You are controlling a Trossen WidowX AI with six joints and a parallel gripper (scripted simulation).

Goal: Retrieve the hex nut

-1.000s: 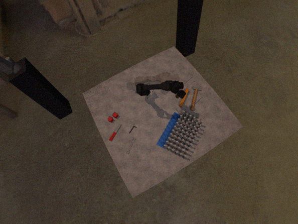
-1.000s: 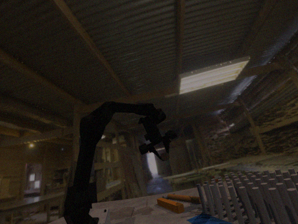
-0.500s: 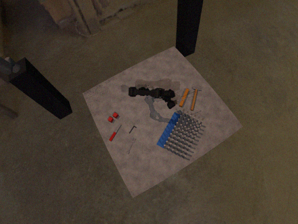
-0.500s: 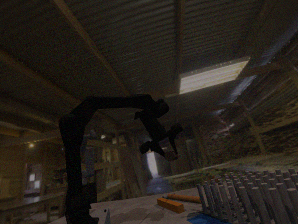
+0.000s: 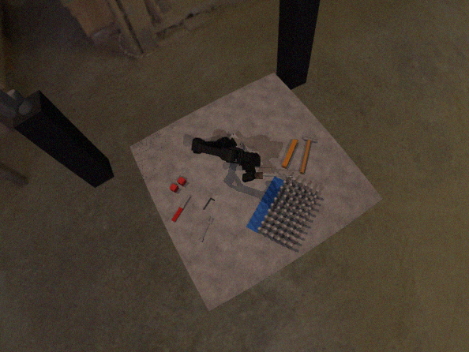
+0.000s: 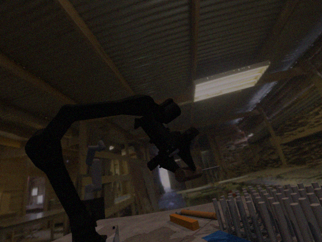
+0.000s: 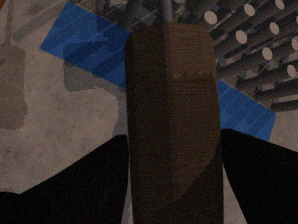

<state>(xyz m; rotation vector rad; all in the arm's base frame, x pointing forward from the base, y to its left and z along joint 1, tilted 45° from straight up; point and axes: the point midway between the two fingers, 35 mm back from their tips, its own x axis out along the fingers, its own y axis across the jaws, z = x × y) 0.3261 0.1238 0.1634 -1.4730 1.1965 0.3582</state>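
The blue taped strip lies 110 mm ahead of my gripper tip, 10 mm to the left of it and 220 mm below it. The rest, counted from my gripper tip: grey wrench: 70 mm ahead, 400 mm to the right, 220 mm below; then orange bar: 100 mm behind, 330 mm to the left, 210 mm below; then dark hex key: 80 mm behind, 290 mm to the right, 220 mm below.
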